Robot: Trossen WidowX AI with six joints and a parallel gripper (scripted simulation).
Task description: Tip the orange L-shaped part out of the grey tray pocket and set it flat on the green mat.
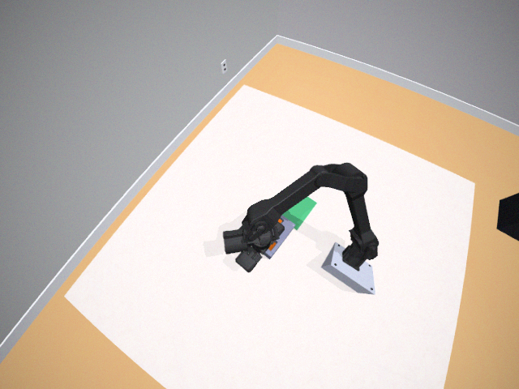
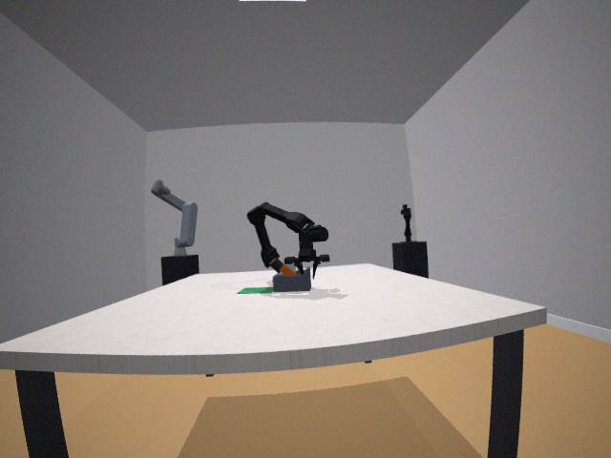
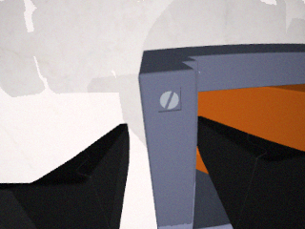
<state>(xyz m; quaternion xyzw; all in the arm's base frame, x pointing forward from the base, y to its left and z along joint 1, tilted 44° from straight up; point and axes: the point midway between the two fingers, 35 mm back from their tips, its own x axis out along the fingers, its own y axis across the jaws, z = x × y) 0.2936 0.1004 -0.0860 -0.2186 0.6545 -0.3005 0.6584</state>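
My gripper tip is 60 mm to the left of the orange L-shaped part, 10 mm below it and 10 mm past it. The rest, counted from my gripper tip: green mat: 220 mm to the right, 50 mm below, 30 mm behind.
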